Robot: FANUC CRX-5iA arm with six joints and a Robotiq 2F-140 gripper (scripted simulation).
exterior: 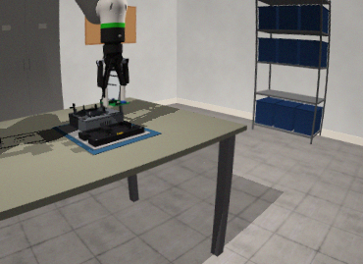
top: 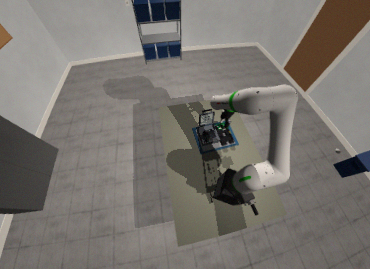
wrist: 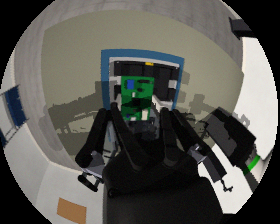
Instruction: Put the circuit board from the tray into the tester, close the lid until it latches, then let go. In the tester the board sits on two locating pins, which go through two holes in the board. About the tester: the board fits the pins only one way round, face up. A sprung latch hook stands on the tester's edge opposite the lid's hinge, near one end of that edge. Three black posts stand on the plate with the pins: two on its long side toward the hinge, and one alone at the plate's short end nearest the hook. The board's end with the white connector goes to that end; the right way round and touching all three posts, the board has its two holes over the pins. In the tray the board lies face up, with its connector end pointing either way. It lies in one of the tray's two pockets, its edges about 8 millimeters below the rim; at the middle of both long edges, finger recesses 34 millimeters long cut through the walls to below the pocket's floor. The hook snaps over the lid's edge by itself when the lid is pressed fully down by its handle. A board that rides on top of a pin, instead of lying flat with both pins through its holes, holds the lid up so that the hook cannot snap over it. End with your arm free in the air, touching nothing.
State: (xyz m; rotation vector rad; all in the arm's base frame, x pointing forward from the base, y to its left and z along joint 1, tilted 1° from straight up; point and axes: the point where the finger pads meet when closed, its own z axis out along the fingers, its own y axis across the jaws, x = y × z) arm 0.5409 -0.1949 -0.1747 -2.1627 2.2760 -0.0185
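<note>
Right now my hand is 2 cm past the tester plate, 15 cm to the right of it and 7 cm above it. Round my hand: tester lid: 10 cm ahead, 14 cm to the left, 4 cm above; then green circuit board: 2 cm below.
</note>
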